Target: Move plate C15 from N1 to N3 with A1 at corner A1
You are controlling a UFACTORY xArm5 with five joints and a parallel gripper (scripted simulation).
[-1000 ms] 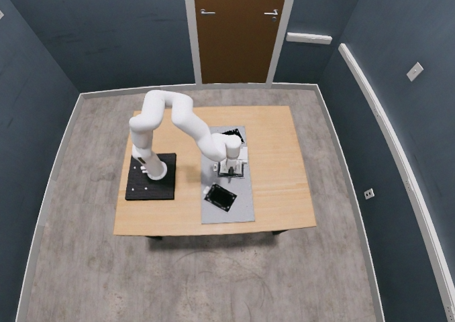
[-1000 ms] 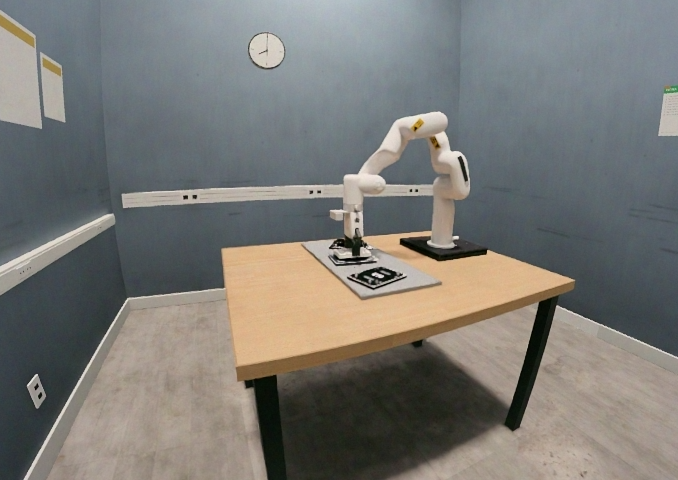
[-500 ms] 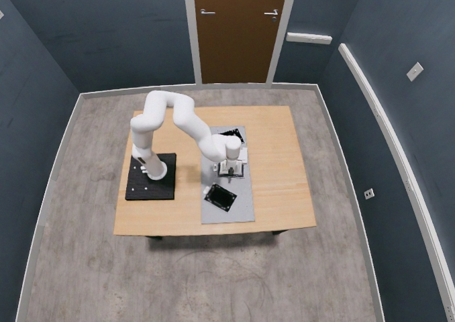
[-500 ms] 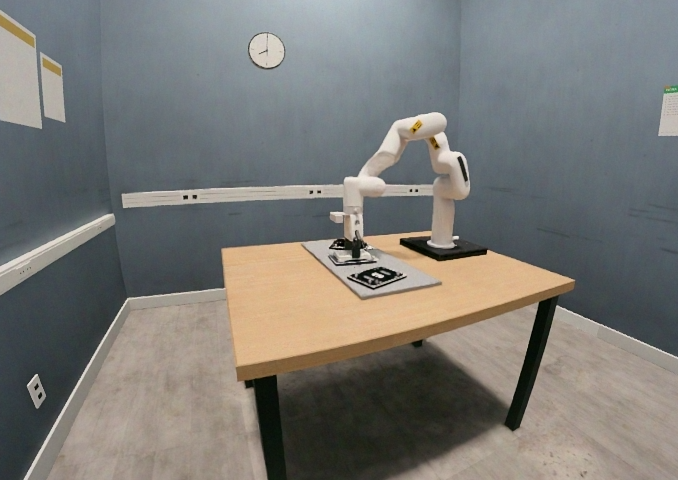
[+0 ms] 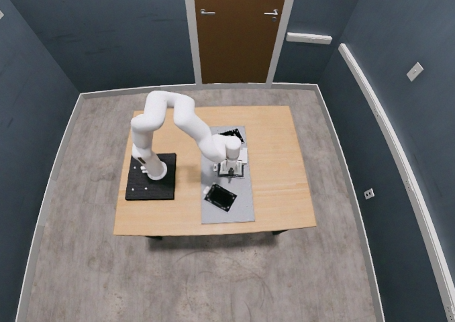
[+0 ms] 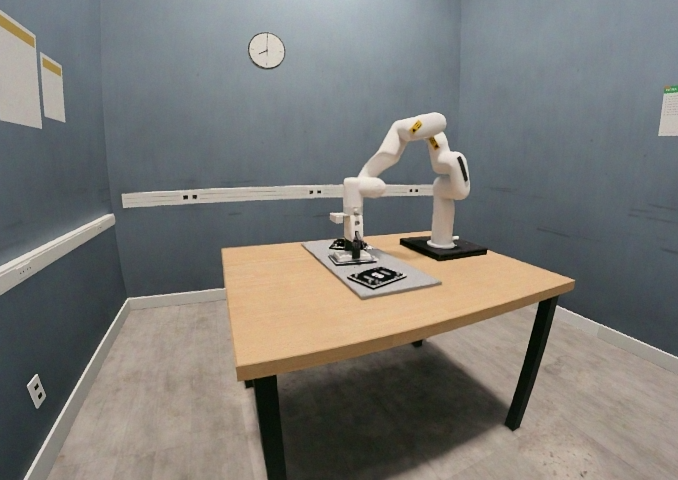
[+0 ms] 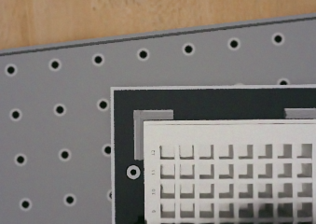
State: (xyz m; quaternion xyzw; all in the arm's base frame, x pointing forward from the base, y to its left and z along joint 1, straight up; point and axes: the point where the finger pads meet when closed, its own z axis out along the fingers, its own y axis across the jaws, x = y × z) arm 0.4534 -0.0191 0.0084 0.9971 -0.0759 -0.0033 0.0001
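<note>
The white plate lies 1 cm below my hand. Also, from my hand: black plate 8 cm behind, 18 cm to the right, 1 cm below; then black nest 2 cm ahead, 21 cm to the left, 3 cm below.
</note>
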